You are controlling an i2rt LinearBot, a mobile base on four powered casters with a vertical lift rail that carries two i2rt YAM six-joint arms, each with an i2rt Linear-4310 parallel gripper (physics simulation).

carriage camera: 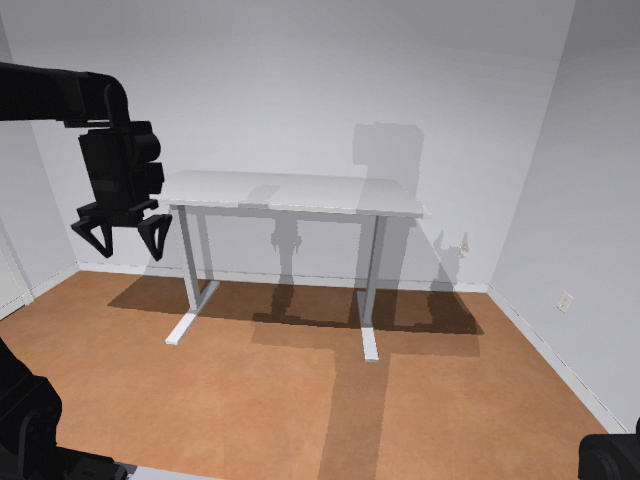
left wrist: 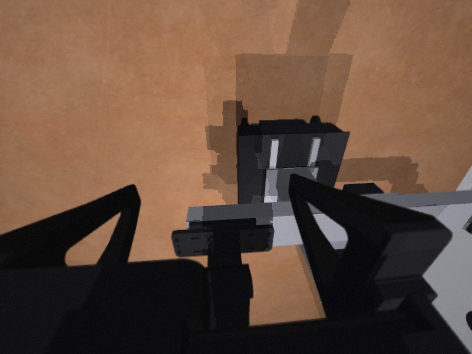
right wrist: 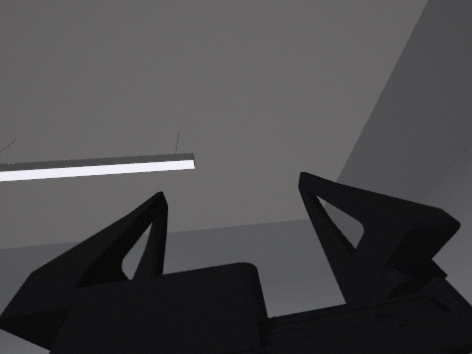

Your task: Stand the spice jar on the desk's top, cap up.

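Seen in the pictures: left gripper, fingertip midpoint: (carriage camera: 133, 258) (left wrist: 214, 187); right gripper, fingertip midpoint: (right wrist: 233, 188); left arm's base, origin of the base link: (left wrist: 223, 239).
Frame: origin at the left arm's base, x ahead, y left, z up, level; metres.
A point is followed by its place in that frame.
The spice jar does not show in any of the views. The desk (carriage camera: 310, 193) {x 1.202, y -0.233, z 0.081 m} has a pale top and grey legs, and stands ahead near the back wall in the carriage view. My left gripper (carriage camera: 133, 258) {x 0.264, y 0.001, z 0.186 m} (left wrist: 214, 187) {x 0.264, y 0.001, z 0.186 m} is open and empty. It points down at the left of the carriage view, in front of the desk's left end; in the left wrist view the floor and part of my own base show beyond its fingers. My right gripper (right wrist: 233, 188) {x 0.031, y -0.673, z 0.442 m} is open and empty, and points up toward the ceiling in the right wrist view.
The desk's feet (carriage camera: 180, 327) (carriage camera: 370, 345) stand on the brown floor (carriage camera: 258, 413) {x 0.641, y -0.052, z -0.870 m}. Walls rise behind the desk and at both sides. My black base (left wrist: 252, 170) {x -0.186, y -0.149, z -0.570 m} and a grey bar (left wrist: 205, 214) show below the left gripper. A ceiling lamp (right wrist: 100, 170) {x 0.599, y -0.061, z 1.208 m} hangs above the right gripper.
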